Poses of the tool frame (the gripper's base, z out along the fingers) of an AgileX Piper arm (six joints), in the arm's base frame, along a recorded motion.
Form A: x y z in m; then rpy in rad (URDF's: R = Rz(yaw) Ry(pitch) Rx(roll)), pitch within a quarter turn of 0, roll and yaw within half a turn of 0.
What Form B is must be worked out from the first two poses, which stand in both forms.
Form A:
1: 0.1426, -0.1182, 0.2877, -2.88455, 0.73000, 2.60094
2: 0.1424, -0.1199, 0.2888, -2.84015, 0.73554, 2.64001
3: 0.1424, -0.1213, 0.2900, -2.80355, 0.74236, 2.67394
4: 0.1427, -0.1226, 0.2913, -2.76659, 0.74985, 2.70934
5: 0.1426, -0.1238, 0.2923, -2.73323, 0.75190, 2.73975
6: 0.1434, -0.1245, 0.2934, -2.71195, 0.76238, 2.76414
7: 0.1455, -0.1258, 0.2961, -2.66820, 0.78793, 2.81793
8: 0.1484, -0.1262, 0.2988, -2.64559, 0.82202, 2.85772
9: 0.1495, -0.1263, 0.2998, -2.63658, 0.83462, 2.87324
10: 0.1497, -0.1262, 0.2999, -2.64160, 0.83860, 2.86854
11: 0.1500, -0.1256, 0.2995, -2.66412, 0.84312, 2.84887
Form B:
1: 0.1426, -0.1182, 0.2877, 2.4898, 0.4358, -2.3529
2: 0.1424, -0.1199, 0.2888, 2.4652, 0.4324, -2.3689
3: 0.1424, -0.1213, 0.2900, 2.4433, 0.4332, -2.3814
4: 0.1427, -0.1226, 0.2913, 2.4207, 0.4361, -2.3937
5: 0.1426, -0.1238, 0.2923, 2.4028, 0.4352, -2.4058
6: 0.1434, -0.1245, 0.2934, 2.3866, 0.4447, -2.4109
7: 0.1455, -0.1258, 0.2961, 2.3521, 0.4703, -2.4191
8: 0.1484, -0.1262, 0.2988, 2.3250, 0.5066, -2.4149
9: 0.1495, -0.1263, 0.2998, 2.3148, 0.5202, -2.4130
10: 0.1497, -0.1262, 0.2999, 2.3146, 0.5227, -2.4082
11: 0.1500, -0.1256, 0.2995, 2.3230, 0.5264, -2.3987
